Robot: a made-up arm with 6 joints.
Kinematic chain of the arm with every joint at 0, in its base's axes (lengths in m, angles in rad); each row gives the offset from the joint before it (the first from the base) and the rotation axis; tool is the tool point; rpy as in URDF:
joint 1: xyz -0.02 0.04 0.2 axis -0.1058 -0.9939 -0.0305
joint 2: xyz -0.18 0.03 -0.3 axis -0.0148 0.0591 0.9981
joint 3: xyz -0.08 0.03 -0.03 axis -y
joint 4: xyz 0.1 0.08 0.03 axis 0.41 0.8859 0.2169
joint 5: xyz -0.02 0 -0.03 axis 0.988 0.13 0.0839
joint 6: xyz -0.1 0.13 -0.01 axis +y
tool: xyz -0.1 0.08 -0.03 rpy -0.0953 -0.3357 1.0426
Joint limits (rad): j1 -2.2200..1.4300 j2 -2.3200..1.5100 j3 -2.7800..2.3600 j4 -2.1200..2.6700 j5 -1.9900..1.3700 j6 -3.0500..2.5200
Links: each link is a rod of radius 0.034 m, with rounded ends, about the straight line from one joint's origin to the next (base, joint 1, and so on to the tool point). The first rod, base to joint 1, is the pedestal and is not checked.
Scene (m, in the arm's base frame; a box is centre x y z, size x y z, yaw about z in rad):
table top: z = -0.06
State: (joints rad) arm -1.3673 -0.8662 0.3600 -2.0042 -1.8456 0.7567
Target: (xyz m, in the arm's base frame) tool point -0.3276 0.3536 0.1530
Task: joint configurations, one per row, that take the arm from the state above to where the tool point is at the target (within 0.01 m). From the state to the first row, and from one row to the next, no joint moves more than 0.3 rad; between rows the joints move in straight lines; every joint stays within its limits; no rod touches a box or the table.
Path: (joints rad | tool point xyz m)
1: -1.3604 -0.6089 0.4009 -1.9160 -1.6309 0.8425 | -0.2700 -0.1326 0.1585
2: -1.3536 -0.3517 0.4418 -1.8278 -1.4162 0.9283 | -0.2564 -0.0321 0.0649
3: -1.3467 -0.0944 0.4827 -1.7396 -1.2014 1.0142 | -0.2604 0.1054 0.0276
4: -1.3399 0.1628 0.5237 -1.6514 -0.9867 1.1000 | -0.2846 0.2461 0.0591
5: -1.3330 0.4201 0.5646 -1.5632 -0.7720 1.1858 | -0.3276 0.3536 0.1530

